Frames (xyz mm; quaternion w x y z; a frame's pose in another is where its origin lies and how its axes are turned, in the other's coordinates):
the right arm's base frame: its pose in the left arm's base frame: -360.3 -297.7 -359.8 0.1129 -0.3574 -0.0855 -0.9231
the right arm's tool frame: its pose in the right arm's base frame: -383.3 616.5 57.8 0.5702 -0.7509 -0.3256 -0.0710
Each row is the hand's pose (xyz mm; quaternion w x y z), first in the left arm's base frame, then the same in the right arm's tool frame.
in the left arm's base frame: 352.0 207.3 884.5 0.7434 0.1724 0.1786 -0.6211
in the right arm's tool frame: 849.6 -678.3 -1388.6 0.0819 0.6577 -0.0407 0.7477
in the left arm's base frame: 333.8 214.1 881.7 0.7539 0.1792 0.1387 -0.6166
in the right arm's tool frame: 847.0 -661.1 -1397.7 0.0494 0.6785 -0.0343 0.7322
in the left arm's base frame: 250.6 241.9 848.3 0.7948 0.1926 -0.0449 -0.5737
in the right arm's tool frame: 817.6 -577.6 -1429.0 0.0982 -0.7619 0.0221 -0.6399
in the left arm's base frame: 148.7 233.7 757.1 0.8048 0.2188 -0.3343 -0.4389
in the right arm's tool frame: 752.6 -458.4 -1410.9 0.3499 -0.8210 0.0078 -0.4511
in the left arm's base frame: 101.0 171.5 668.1 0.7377 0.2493 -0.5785 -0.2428
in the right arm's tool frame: 702.9 -384.2 -1332.8 0.5845 -0.7763 -0.0043 -0.2358
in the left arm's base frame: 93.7 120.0 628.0 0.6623 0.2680 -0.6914 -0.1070
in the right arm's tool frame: 687.7 -361.0 -1273.3 0.7042 -0.7022 -0.0116 -0.1041
